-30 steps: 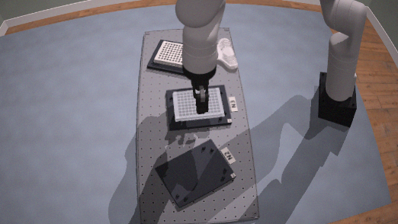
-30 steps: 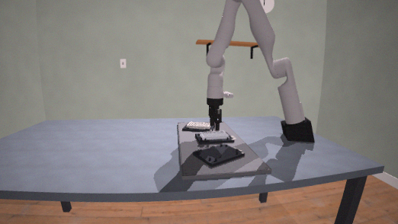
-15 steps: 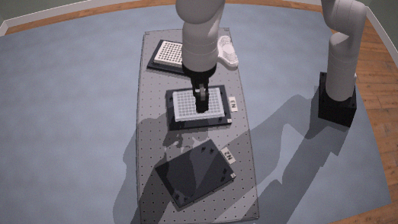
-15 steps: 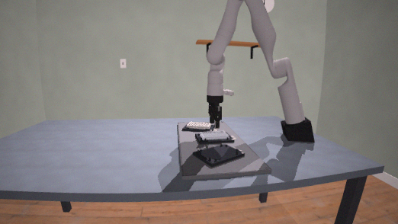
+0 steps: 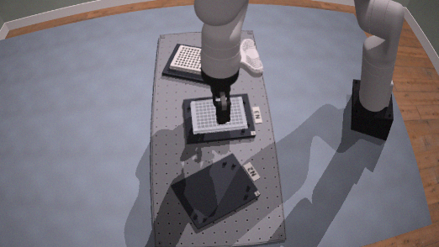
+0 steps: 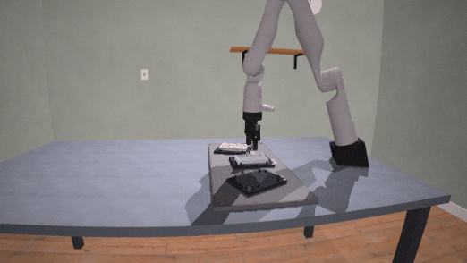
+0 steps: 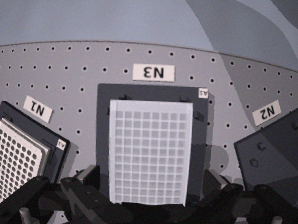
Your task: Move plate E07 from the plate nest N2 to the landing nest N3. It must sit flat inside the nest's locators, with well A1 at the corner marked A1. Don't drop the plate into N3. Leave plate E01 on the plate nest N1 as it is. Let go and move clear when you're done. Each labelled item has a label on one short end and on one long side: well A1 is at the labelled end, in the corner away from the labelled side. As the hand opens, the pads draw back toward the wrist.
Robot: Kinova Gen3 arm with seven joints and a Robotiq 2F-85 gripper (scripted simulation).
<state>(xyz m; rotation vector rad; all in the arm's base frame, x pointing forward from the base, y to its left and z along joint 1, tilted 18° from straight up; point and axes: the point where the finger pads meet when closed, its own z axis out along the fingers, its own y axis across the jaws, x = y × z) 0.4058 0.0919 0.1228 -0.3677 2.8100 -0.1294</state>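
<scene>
The plate lies 50 mm below my hand. Round my hand: landing nest N3: 70 mm below; then A1 corner tag: 90 mm behind, 30 mm to the left, 60 mm below; then N3 label: 90 mm behind, 30 mm to the right, 70 mm below.
</scene>
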